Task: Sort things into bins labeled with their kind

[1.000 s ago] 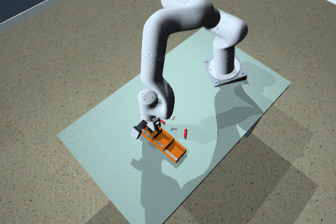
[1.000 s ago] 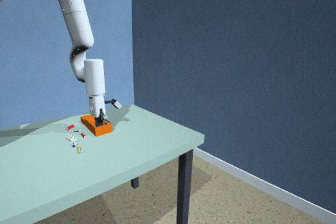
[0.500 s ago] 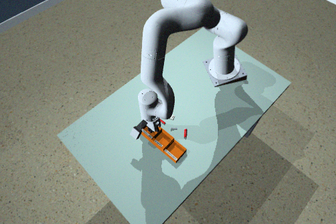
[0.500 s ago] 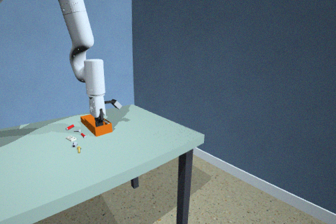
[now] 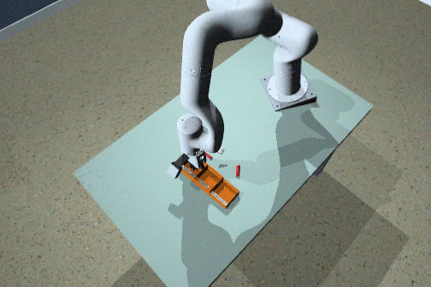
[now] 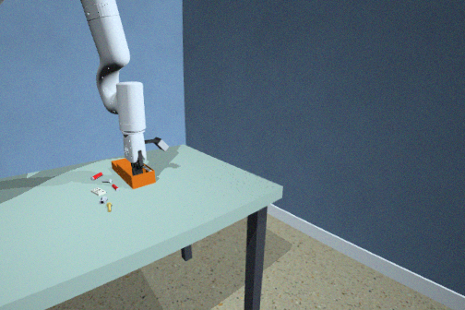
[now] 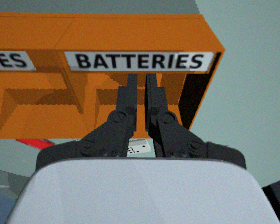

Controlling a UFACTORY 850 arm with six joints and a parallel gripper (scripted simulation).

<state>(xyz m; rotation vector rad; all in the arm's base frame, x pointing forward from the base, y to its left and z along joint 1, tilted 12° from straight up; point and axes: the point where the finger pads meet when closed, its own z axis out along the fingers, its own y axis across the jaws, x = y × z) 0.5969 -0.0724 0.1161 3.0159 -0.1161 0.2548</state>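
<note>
The orange bin row is 10 mm ahead of my hand, 80 mm to the left of it and 10 mm below it. Also, from my hand: grey bolt: 80 mm behind, 80 mm to the left, 30 mm below; then grey piece: 140 mm behind, 60 mm to the right, 30 mm below; then white domino: 140 mm behind, 20 mm to the left, 30 mm below.
</note>
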